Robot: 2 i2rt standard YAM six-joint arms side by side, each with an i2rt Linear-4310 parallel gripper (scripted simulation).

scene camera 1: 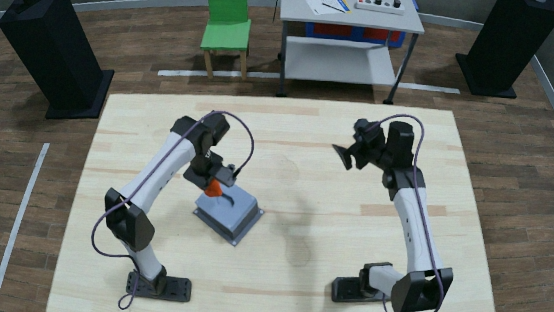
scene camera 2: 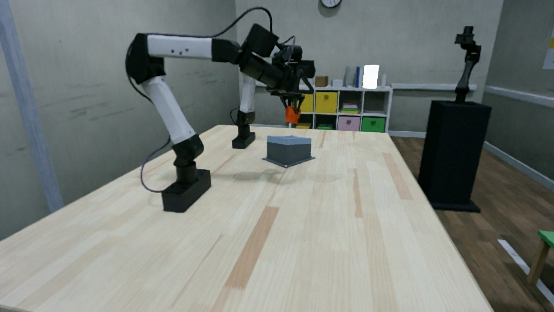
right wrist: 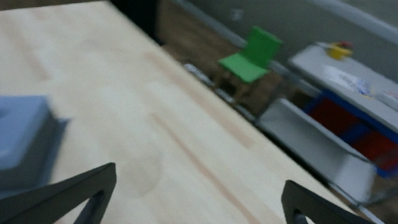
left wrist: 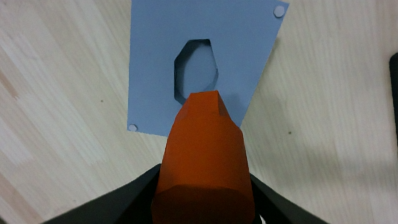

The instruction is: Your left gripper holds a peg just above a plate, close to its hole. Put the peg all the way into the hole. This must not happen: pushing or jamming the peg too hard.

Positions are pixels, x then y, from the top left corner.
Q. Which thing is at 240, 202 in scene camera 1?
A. A blue-grey plate.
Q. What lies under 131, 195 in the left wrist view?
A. My left gripper.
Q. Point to a blue-grey plate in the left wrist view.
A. At 163, 71
